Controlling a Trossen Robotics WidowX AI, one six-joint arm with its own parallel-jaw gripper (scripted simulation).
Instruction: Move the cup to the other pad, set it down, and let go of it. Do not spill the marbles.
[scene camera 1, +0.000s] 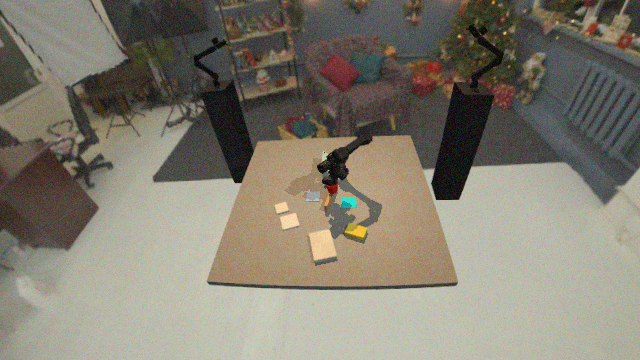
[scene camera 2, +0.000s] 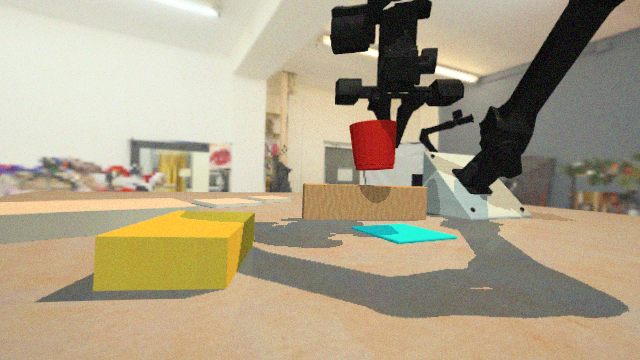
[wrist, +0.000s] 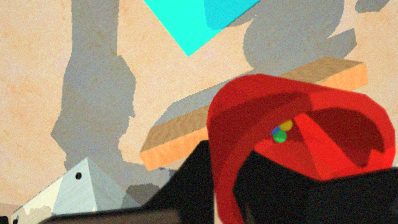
Observation:
In view: the gripper (scene camera 2: 392, 148), a red cup (scene camera 2: 373, 142), a yellow block (scene camera 2: 182, 250) and a cyan pad (scene camera 2: 398, 233).
The red cup shows as well in the wrist view (wrist: 335, 133). The gripper also shows in the wrist view (wrist: 215, 146). The wrist view does not show the yellow block: it is out of frame.

